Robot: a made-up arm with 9 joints. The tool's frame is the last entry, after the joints. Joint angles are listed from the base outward.
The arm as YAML. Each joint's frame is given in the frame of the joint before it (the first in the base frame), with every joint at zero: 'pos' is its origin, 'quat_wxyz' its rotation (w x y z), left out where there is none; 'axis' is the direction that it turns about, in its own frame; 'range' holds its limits. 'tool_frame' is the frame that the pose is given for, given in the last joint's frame.
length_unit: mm
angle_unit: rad
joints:
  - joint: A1
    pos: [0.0, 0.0, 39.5]
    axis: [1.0, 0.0, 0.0]
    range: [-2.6, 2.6]
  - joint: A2
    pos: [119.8, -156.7, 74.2]
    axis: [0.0, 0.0, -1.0]
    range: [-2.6, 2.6]
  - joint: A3
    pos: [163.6, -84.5, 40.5]
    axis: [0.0, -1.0, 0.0]
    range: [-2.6, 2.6]
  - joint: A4
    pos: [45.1, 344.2, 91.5]
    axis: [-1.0, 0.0, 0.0]
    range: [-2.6, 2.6]
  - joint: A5
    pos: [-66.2, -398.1, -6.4]
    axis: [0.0, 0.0, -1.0]
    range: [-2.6, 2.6]
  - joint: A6
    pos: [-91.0, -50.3, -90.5]
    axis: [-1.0, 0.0, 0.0]
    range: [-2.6, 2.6]
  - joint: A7
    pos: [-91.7, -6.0, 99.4]
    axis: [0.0, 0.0, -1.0]
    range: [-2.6, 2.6]
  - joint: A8
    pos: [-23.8, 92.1, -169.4]
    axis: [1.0, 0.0, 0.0]
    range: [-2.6, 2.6]
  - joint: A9
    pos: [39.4, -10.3, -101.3]
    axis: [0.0, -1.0, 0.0]
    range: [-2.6, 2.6]
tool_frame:
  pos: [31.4, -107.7, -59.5]
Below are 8 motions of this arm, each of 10 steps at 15 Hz.
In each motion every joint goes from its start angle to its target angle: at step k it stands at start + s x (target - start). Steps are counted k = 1, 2, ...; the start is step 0. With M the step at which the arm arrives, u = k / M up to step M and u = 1 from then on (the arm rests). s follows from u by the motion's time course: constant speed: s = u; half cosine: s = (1 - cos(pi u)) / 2; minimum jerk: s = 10 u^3 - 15 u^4 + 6 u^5.
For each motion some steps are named. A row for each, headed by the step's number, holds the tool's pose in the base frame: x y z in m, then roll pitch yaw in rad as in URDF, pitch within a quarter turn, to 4 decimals.
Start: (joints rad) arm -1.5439 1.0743 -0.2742 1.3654 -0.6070 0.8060 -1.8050 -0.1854 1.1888
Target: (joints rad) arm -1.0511 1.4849 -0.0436 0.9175 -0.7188 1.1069 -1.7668 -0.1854 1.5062
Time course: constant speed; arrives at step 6
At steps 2, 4, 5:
2: 0.0256 0.5845 0.5506 -0.6240 1.2955 -0.2283
4: -0.0698 0.4538 0.5848 -0.2075 1.0929 0.2582
5: -0.1107 0.3890 0.5846 -0.1345 0.9782 0.3593

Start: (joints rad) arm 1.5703 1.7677 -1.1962 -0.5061 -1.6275 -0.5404 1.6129 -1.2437 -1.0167
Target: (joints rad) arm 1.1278 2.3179 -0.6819 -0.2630 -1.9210 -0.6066 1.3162 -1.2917 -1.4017
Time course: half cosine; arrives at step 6
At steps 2, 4, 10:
2: -0.1461 0.0629 0.0306 2.3334 -0.6073 1.9657
4: -0.1940 0.0717 -0.0257 2.5692 -0.2228 1.9530
10: -0.2246 0.0516 -0.0330 2.6924 -0.0687 2.0127

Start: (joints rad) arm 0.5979 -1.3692 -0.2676 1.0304 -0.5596 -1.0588 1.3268 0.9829 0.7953
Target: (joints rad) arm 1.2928 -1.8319 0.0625 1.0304 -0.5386 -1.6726 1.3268 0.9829 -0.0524
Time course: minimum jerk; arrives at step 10
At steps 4, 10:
4: 0.1855 -0.3175 0.2076 1.1875 -0.1012 0.0133
10: 0.0463 -0.3836 -0.0258 1.6618 -0.1871 0.9088

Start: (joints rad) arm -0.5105 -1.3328 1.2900 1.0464 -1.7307 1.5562 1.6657 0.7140 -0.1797
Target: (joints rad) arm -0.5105 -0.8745 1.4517 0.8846 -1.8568 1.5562 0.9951 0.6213 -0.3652
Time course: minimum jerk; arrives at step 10
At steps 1, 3, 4, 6, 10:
1: 0.0746 -0.0152 0.6572 -1.4688 -0.3172 -3.1207
3: 0.0810 -0.0147 0.6422 -1.4830 -0.2080 3.0373
4: 0.0880 -0.0154 0.6290 -1.5120 -0.1007 2.9139
6: 0.1041 -0.0222 0.6053 -1.6387 0.1361 2.6133
10: 0.1146 -0.0330 0.5928 -1.8178 0.3064 2.3237

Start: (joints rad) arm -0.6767 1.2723 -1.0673 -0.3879 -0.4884 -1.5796 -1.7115 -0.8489 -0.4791
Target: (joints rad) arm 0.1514 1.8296 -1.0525 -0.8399 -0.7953 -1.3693 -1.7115 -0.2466 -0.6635
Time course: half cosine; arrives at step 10
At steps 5, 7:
5: 0.1307 -0.0301 0.2050 1.6047 -0.9706 -1.6152
7: 0.2057 -0.0230 0.1985 1.8326 -0.9161 -1.8617

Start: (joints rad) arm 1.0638 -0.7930 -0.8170 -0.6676 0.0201 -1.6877 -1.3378 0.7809 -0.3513
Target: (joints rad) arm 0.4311 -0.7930 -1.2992 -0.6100 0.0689 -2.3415 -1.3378 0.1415 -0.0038
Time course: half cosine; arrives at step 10
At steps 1, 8, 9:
1: -0.0209 -0.3402 0.1012 -2.3145 -0.3613 -0.5206
8: 0.2144 -0.2195 0.2668 2.4948 0.2945 -0.3715
9: 0.2277 -0.2100 0.2683 2.3647 0.3305 -0.4360

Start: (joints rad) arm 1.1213 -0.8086 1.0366 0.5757 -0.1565 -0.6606 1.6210 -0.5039 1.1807
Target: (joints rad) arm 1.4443 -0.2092 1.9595 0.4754 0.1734 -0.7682 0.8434 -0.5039 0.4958
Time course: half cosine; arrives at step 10
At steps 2, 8, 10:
2: 0.2440 -0.1287 -0.3595 1.0470 0.2344 -1.5511
8: 0.3599 0.0593 -0.3021 1.3312 0.8225 -2.0522
10: 0.3757 0.0579 -0.2988 1.3350 0.8308 -2.1451

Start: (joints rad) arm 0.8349 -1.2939 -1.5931 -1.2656 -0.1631 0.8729 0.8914 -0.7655 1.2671
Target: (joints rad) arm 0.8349 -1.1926 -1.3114 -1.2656 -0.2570 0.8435 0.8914 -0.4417 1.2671
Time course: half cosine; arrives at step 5
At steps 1, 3, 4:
1: -0.1004 -0.4924 -0.0906 -0.5316 -0.1934 1.2453
3: -0.1415 -0.4398 -0.1783 -0.3082 -0.4360 0.9610
4: -0.1596 -0.4065 -0.2143 -0.1744 -0.5195 0.8064

